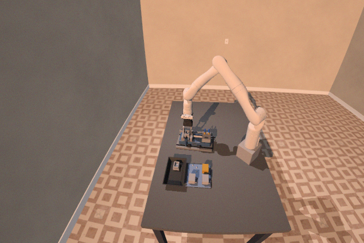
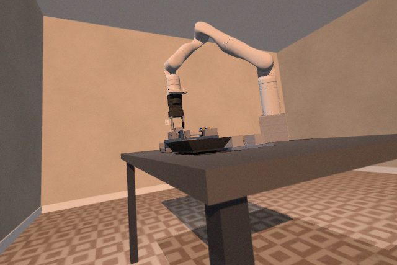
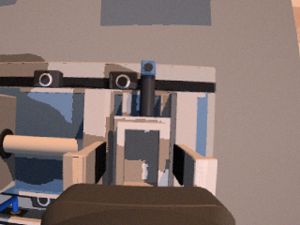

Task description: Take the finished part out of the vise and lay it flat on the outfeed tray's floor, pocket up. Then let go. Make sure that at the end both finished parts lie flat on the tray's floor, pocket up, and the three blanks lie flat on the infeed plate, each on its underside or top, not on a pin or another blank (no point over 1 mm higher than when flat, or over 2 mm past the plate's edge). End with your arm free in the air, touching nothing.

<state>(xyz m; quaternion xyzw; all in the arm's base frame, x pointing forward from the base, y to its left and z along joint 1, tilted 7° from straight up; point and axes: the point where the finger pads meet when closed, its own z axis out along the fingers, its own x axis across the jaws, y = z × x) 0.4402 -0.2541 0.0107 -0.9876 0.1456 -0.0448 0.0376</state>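
My gripper is now 6 cm past the vise, 2 cm to the right of it and 9 cm above it. Round my hand: blue fixture plate: 3 cm behind, 35 cm to the left, 12 cm below; then orange block: 8 cm behind, 32 cm to the left, 10 cm below.
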